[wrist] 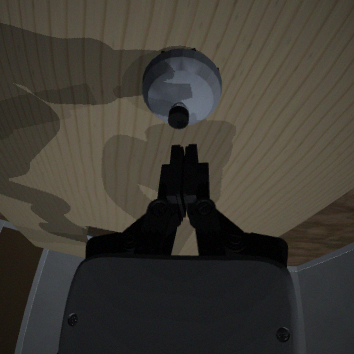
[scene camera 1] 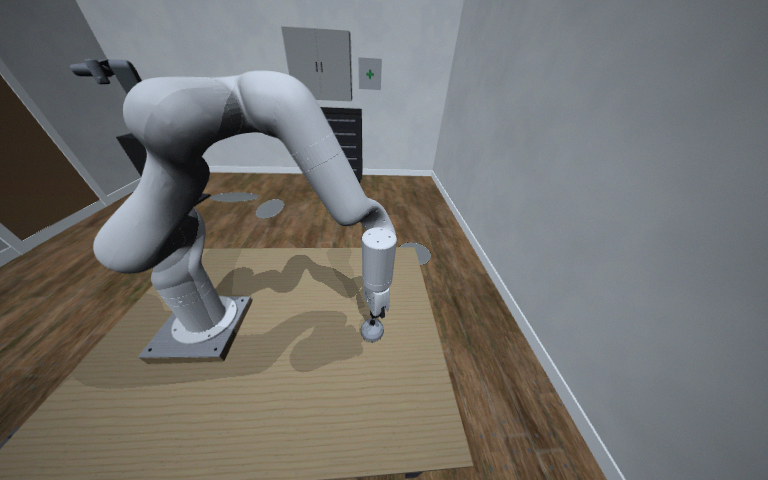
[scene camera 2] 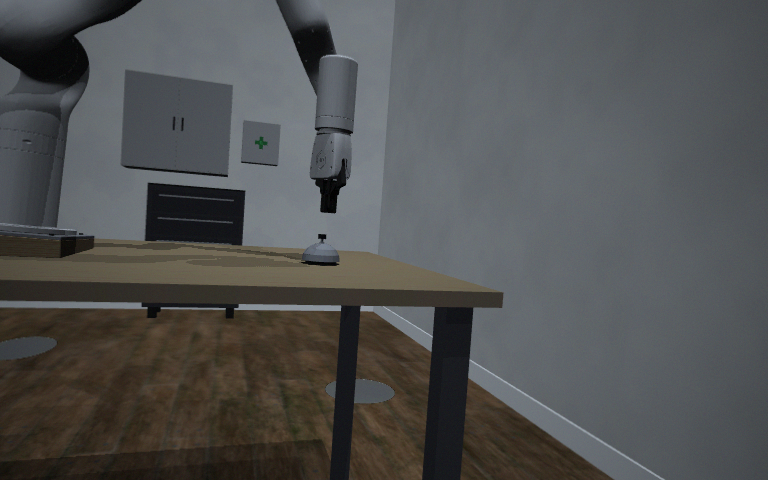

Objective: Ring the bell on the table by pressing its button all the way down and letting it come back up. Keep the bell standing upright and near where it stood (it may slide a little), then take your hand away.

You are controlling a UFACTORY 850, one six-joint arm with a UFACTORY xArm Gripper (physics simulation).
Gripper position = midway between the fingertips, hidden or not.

Note:
I see my gripper [scene camera 2: 328, 212] and a silver dome bell [scene camera 2: 320, 253].
The silver dome bell also shows in the wrist view [wrist: 184, 77]. My gripper is seen too in the wrist view [wrist: 186, 158].

